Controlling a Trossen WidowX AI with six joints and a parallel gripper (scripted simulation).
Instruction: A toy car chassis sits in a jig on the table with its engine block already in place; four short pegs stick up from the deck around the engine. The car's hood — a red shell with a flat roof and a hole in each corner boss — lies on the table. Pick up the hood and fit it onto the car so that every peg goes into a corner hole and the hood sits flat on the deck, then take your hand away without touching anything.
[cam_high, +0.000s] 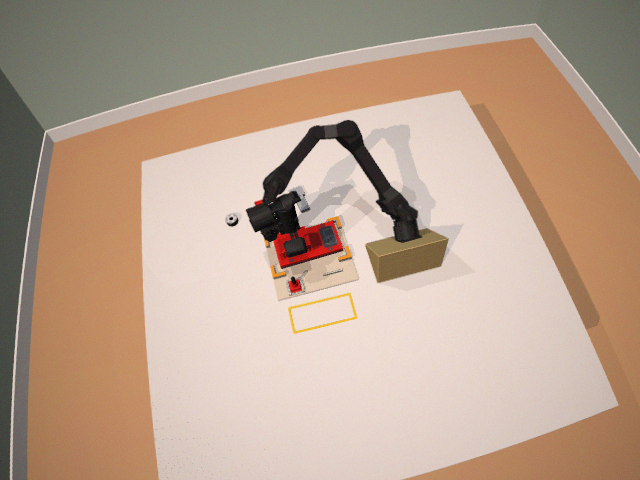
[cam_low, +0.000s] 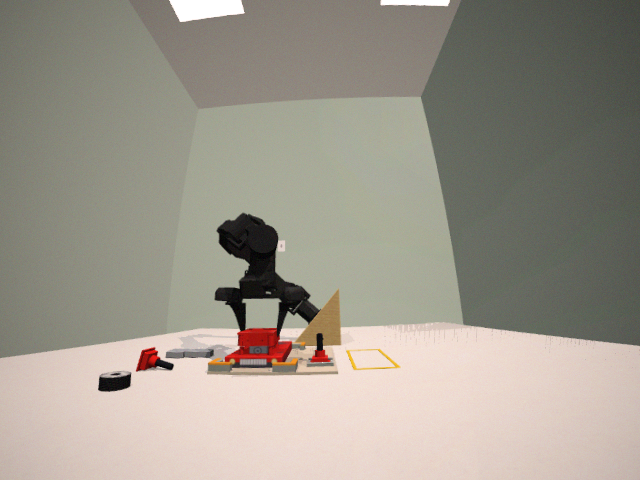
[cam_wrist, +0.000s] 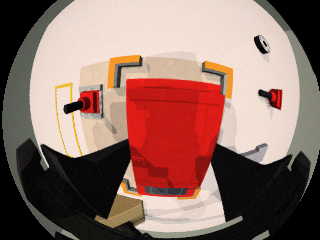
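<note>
The grey engine block is 30 mm below my gripper tip. Also, from my gripper tip: red hood (right at my gripper tip); then black wheel (180 mm to the right, 170 mm ahead, 50 mm below); then black post (130 mm to the left, 30 mm ahead, 20 mm below).
</note>
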